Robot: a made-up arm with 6 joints.
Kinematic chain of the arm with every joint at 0, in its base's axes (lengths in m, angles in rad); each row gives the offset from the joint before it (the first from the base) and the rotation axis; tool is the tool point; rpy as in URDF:
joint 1: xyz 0 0 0.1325 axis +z
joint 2: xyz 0 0 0 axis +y
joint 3: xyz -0.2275 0 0.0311 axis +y
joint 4: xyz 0.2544 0 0.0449 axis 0.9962 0 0.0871
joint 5: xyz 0 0 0 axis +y
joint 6: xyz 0.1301 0 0.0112 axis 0.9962 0 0.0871
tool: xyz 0 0 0 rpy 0 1.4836 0
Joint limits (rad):
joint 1: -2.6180..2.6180
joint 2: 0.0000..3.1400
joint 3: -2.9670..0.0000
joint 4: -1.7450..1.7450
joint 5: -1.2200..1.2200
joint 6: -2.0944..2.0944
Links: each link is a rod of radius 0.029 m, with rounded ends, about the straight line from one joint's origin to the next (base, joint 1, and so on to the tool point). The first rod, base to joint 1, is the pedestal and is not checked.
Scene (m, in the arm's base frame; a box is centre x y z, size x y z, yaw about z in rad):
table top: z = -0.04
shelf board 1: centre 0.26 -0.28 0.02 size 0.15 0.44 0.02 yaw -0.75
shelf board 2: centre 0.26 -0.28 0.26 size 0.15 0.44 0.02 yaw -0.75
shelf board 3: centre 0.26 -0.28 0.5 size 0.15 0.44 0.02 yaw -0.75
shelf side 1: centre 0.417 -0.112 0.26 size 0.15 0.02 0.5 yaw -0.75
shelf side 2: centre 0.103 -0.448 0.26 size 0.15 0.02 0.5 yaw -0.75
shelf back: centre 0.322 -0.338 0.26 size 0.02 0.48 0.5 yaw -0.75
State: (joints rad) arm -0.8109 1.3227 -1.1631 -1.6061 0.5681 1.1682
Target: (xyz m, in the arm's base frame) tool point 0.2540 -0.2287 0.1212
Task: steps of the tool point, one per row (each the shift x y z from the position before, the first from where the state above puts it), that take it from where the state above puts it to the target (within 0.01 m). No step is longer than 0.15 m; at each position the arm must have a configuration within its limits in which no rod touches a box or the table.
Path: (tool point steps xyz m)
1: -0.0474 0.0458 0.0089
2: -0.0460 0.0412 -0.0089
3: 0.0628 0.0145 -0.1232
4: 0.0096 0.0504 -0.1147
5: 0.0484 -0.0371 0.0085
6: 0.0417 -0.0468 -0.0085

